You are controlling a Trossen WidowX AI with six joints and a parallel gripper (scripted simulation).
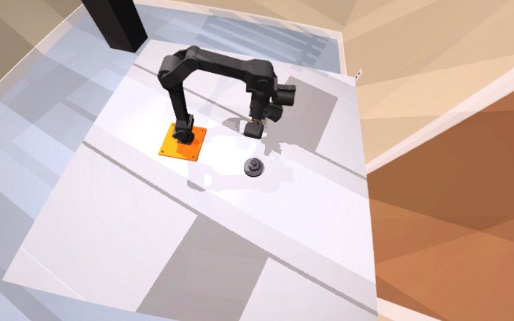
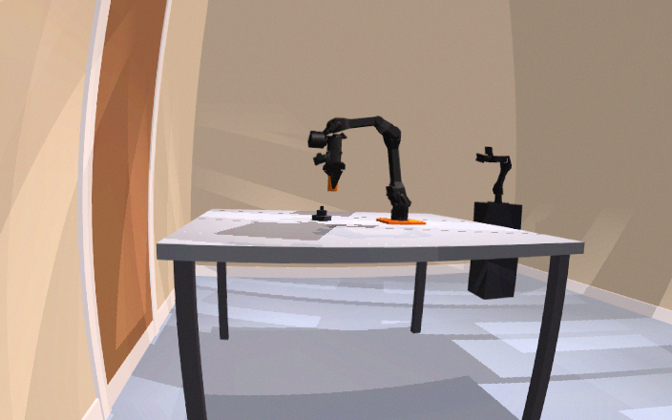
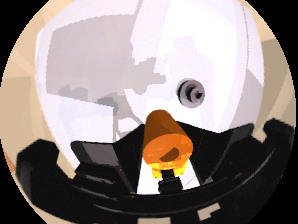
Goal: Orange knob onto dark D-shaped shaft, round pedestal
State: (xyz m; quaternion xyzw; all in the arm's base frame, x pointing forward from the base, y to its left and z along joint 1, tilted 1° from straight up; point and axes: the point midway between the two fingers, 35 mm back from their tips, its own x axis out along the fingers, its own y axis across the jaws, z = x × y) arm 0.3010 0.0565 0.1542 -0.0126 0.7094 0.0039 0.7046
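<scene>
Right now my gripper tip is 120 mm to the left of the round pedestal, 100 mm above it and 30 mm short of it. Round my gripper tip: orange knob: 20 mm above.
</scene>
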